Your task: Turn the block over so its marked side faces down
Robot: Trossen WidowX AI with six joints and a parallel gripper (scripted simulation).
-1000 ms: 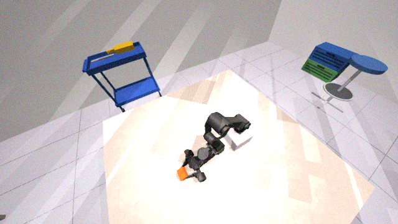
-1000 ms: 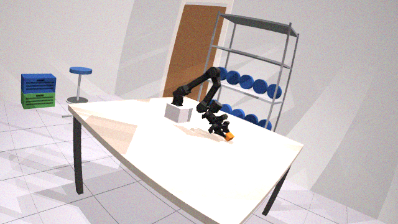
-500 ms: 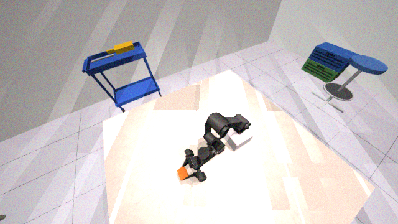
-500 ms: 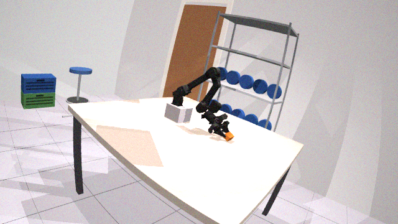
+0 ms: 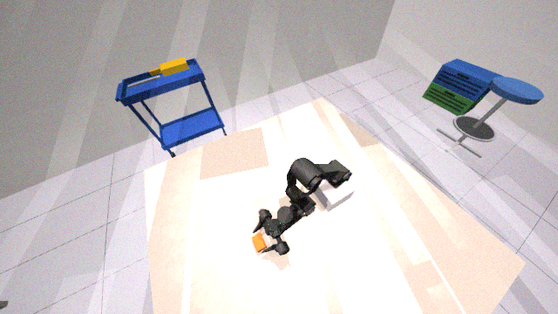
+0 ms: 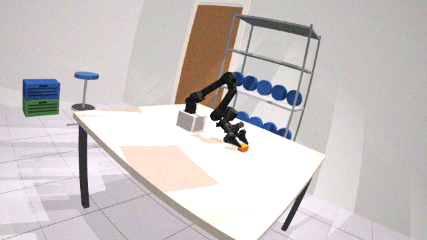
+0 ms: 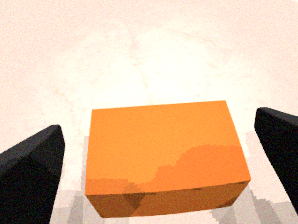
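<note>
Now: gripper tip 10 mm past the orange block and 20 mm above it.
</note>
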